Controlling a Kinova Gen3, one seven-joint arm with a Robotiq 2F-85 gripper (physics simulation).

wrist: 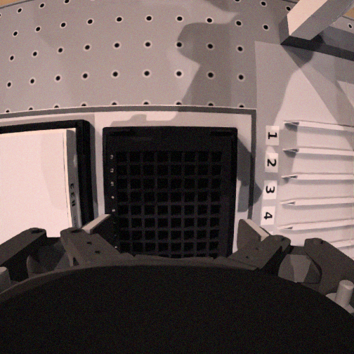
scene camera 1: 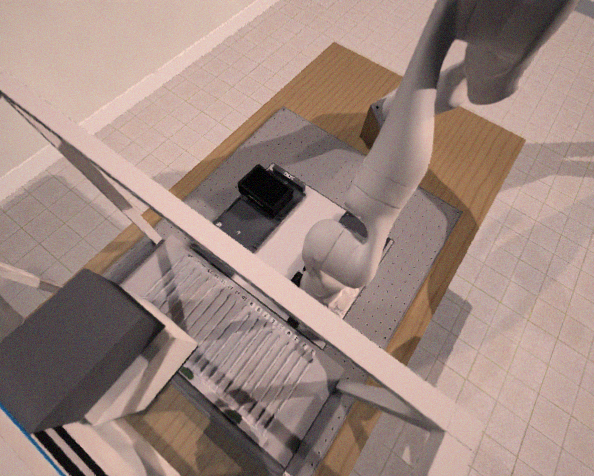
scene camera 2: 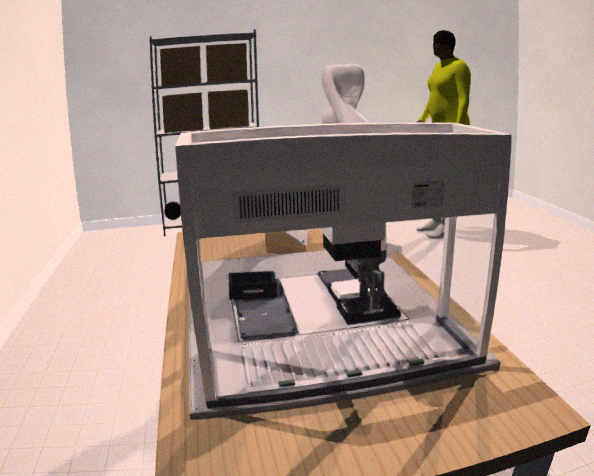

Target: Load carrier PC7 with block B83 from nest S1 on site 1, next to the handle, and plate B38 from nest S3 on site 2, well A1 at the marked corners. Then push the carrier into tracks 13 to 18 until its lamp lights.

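Observation:
The dark flat carrier (scene camera 1: 248, 227) (scene camera 2: 266, 320) lies on the deck, left in scene camera 2. A black block (scene camera 1: 266, 189) (scene camera 2: 252, 286) sits on it next to the labelled handle (scene camera 1: 288, 175); the carrier's other site is bare, with small white marks. Across the deck, a black gridded plate (wrist: 170, 192) sits in the nest nearest the tracks (scene camera 1: 240, 332) (scene camera 2: 320, 357) (wrist: 320, 150); no nest label is readable. My open gripper (scene camera 2: 372, 299) (wrist: 175, 231) is above this plate, its fingers at opposite sides, nothing held. In the wrist view, the gripper hides the plate's near part.
A white plate (scene camera 2: 345, 288) (wrist: 32, 180), label looking like B33, stands beside the black plate. The enclosure's beam (scene camera 1: 210, 227) (scene camera 2: 300, 170) and posts (scene camera 2: 200, 320) (scene camera 2: 490, 295) surround the track area. A box (scene camera 2: 285, 242) stands behind the deck. A person (scene camera 2: 450, 90) stands at the back.

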